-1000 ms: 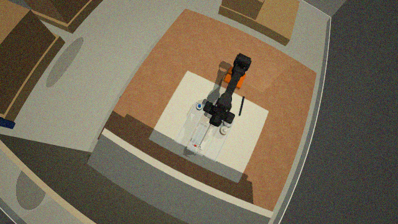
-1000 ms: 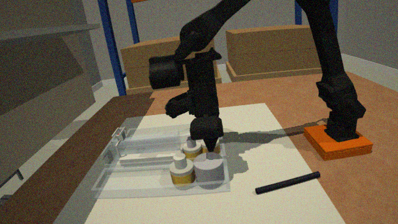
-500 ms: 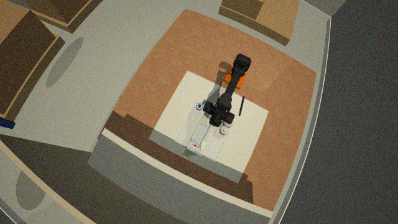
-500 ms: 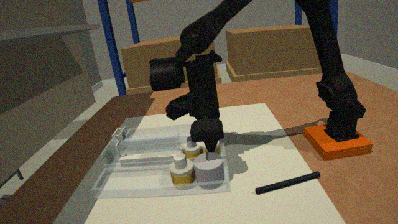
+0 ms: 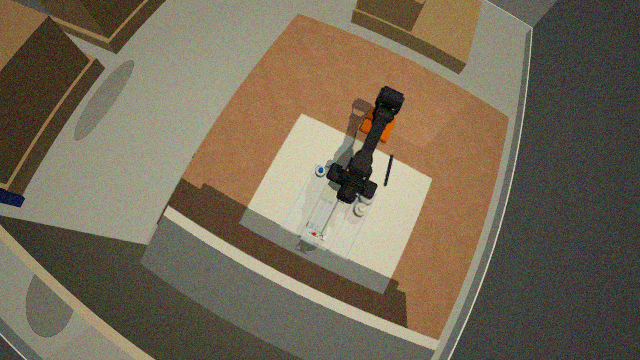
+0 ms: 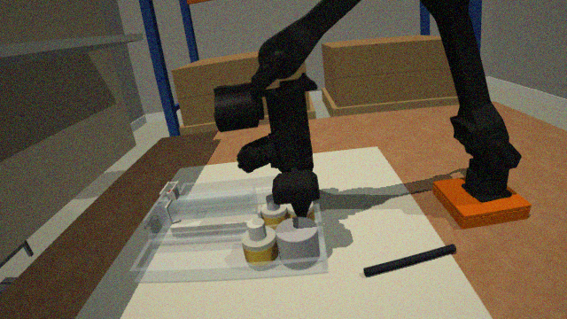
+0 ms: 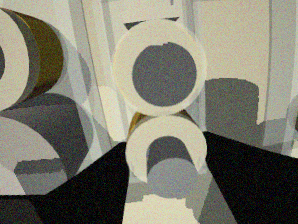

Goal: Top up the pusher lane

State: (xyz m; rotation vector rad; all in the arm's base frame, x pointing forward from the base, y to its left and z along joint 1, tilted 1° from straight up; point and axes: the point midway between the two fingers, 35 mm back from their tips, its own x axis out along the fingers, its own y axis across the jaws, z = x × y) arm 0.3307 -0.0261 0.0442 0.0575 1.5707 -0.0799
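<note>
My gripper tip is 80 mm to the right of the wide grey cylinder and 10 mm short of it. The rest, counted from my gripper tip: pusher plate (150 mm ahead, 40 mm to the right, 20 mm above); clear sprung lane (150 mm ahead, 40 mm to the right, 10 mm below); yellow-banded jar (70 mm to the left, 70 mm ahead, 10 mm above).
</note>
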